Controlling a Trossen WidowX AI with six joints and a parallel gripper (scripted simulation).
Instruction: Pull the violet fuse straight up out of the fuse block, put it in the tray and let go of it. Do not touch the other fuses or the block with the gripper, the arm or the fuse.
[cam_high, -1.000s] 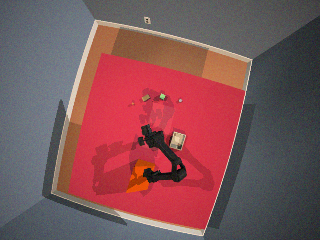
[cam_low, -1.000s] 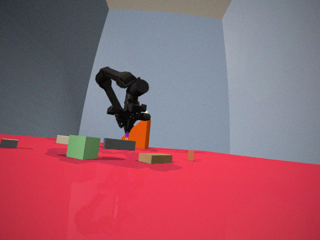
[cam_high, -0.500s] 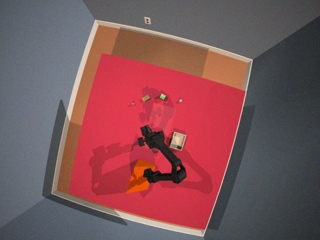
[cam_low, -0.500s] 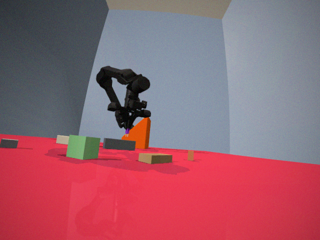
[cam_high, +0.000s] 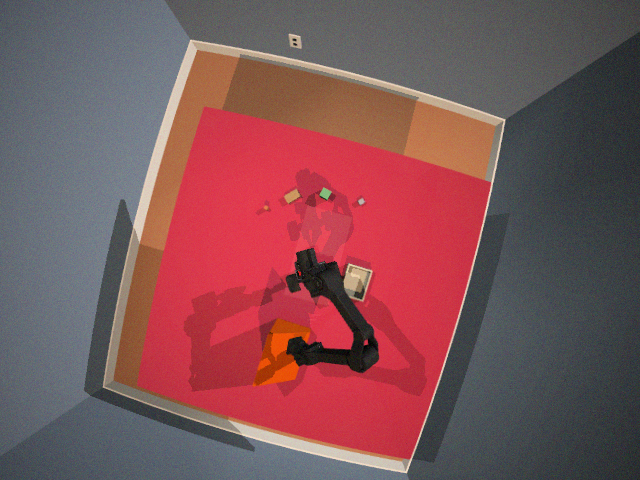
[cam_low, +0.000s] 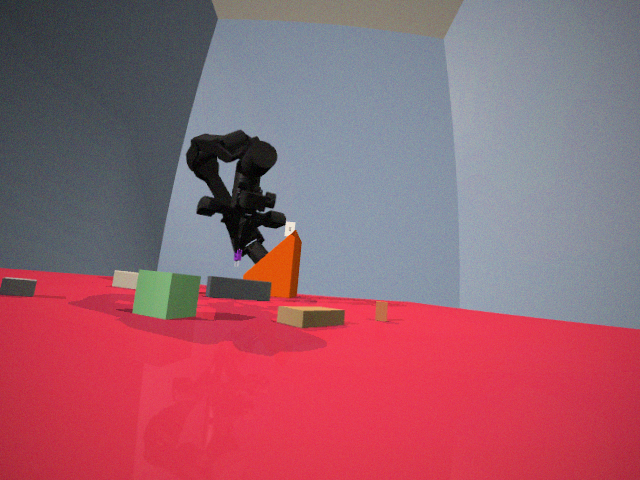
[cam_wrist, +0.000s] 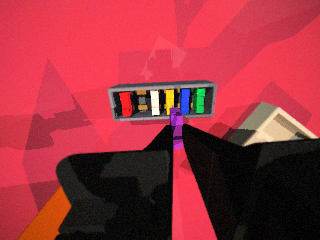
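Now: gripper tip 17 cm to the left of the beige tray, 9 cm above it and 1 cm past it. Round my gripper tip: green cube (32 cm ahead, 8 cm below, 1 cm to the left); then tan flat block (29 cm ahead, 15 cm to the left, 9 cm below); then small orange piece (24 cm to the left, 22 cm ahead, 8 cm below).
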